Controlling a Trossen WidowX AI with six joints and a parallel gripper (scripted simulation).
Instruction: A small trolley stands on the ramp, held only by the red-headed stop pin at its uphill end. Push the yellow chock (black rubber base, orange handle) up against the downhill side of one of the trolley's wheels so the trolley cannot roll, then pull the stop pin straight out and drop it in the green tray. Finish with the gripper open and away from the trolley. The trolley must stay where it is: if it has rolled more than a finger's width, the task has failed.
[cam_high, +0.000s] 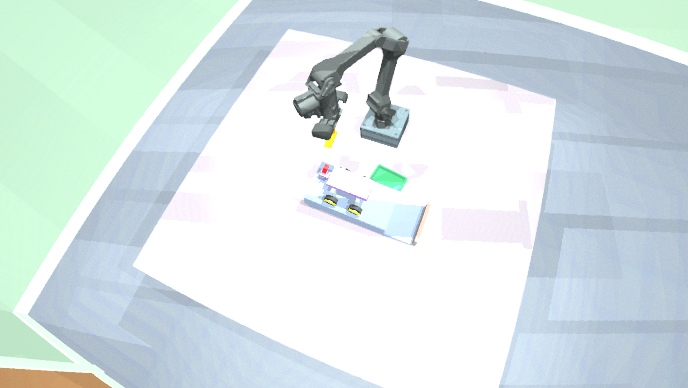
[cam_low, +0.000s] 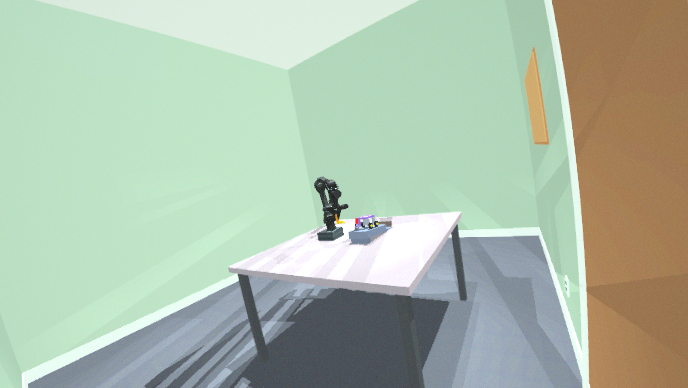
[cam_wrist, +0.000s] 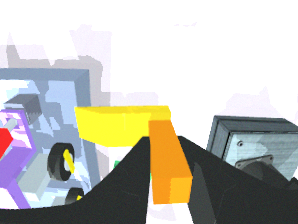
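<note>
Now: gripper tip 20 mm short of the yellow chock and 10 mm above it. Round my gripper tip: red-headed stop pin: 140 mm ahead, 50 mm below; pale blue ramp: 180 mm ahead, 130 mm below, 100 mm to the left; purple trolley: 170 mm ahead, 90 mm to the left, 60 mm below.
</note>
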